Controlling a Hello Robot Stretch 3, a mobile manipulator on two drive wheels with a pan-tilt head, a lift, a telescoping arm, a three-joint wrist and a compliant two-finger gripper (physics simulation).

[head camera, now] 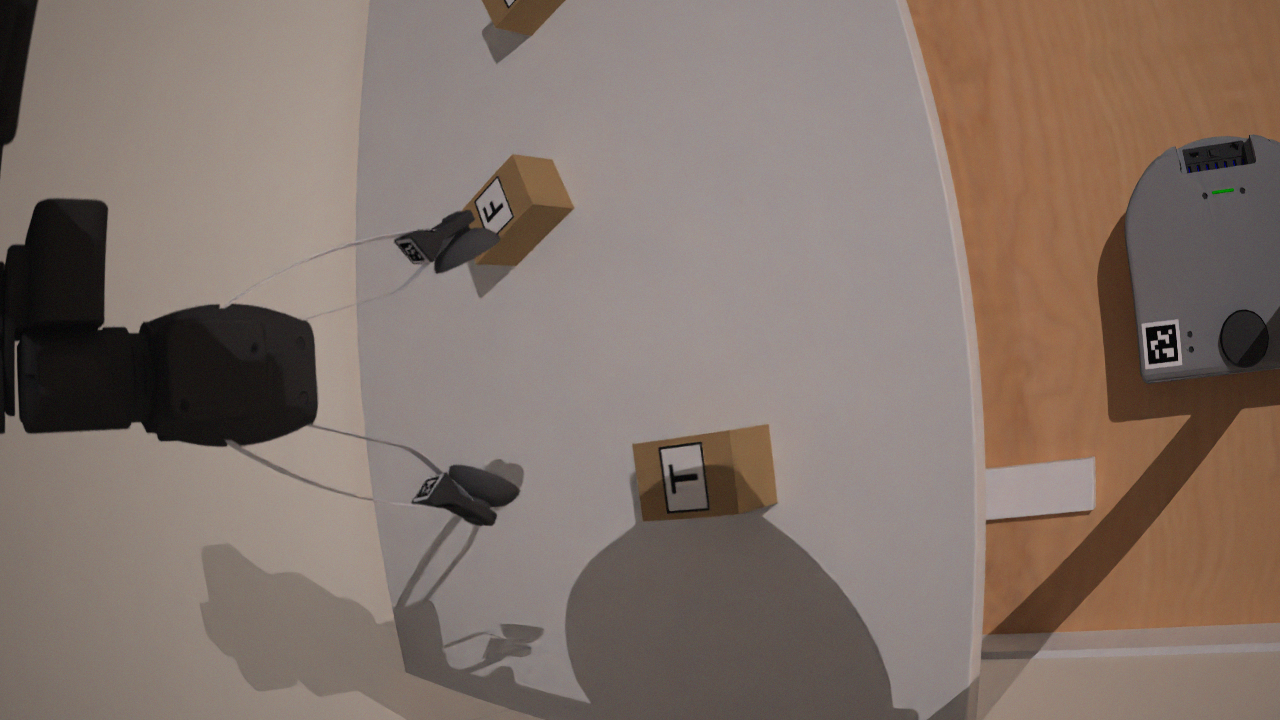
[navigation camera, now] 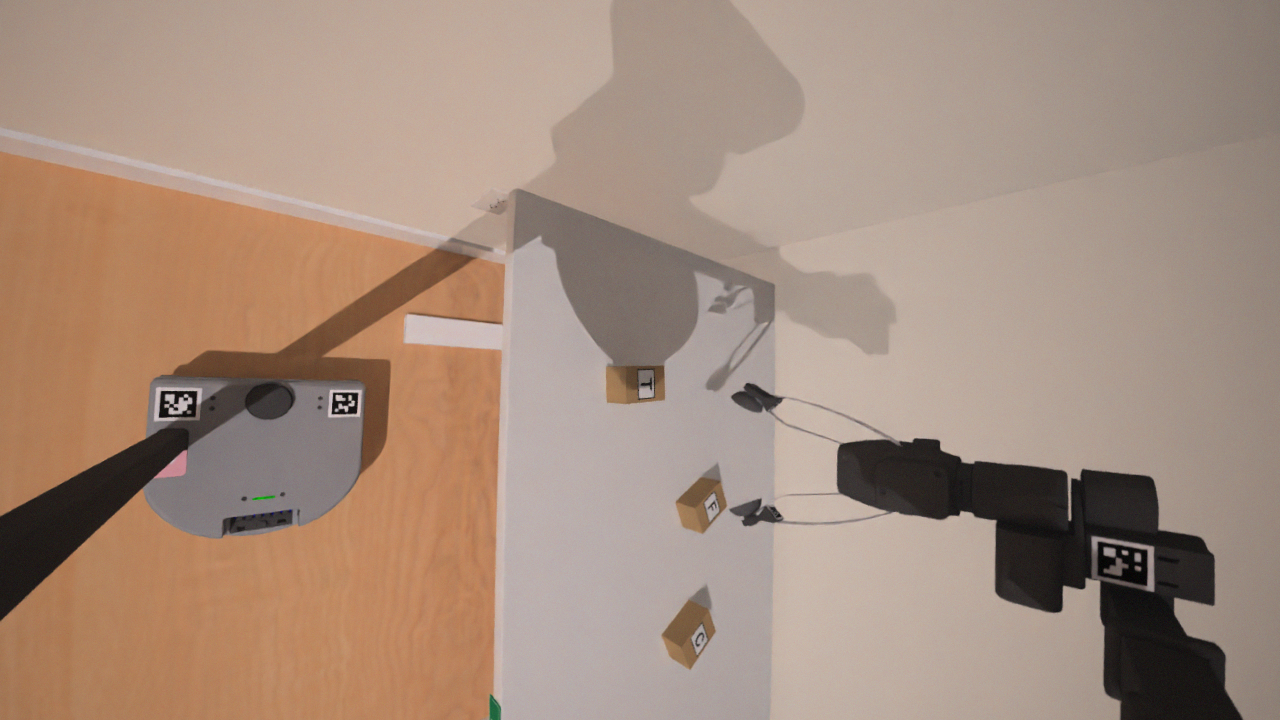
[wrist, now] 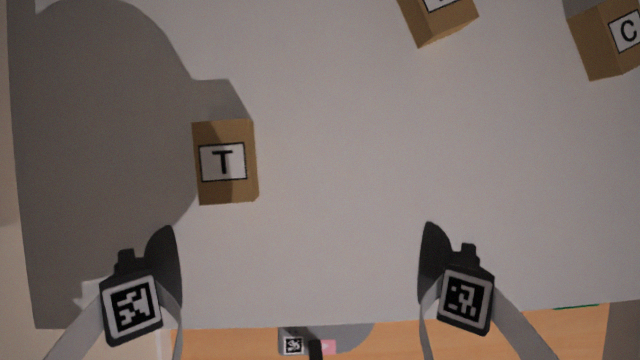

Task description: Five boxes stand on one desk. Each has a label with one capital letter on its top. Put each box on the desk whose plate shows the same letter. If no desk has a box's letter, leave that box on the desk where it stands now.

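My gripper [head camera: 469,367] [navigation camera: 751,454] [wrist: 300,253] is open and empty, high above the desk's far side by the wall. The box T [head camera: 683,477] [navigation camera: 645,384] [wrist: 223,162] stands upright on the grey desk [head camera: 716,268] [navigation camera: 572,537] [wrist: 340,200], ahead of the fingers and apart from them. The box F [head camera: 494,207] [navigation camera: 711,505] stands near the wall side; one finger covers part of it in the head view. The box C [navigation camera: 698,639] [wrist: 628,32] stands beyond it. In the wrist view box F [wrist: 440,20] is cut off at the top. No fifth box shows.
My base [head camera: 1208,259] [navigation camera: 255,456] stands on the wooden floor beside the desk. A white desk leg [head camera: 1040,488] [navigation camera: 452,331] sticks out below the desk edge. A green plate [navigation camera: 494,707] [wrist: 576,306] shows at the desk's front edge, its letter unreadable. Walls meet at the desk's end.
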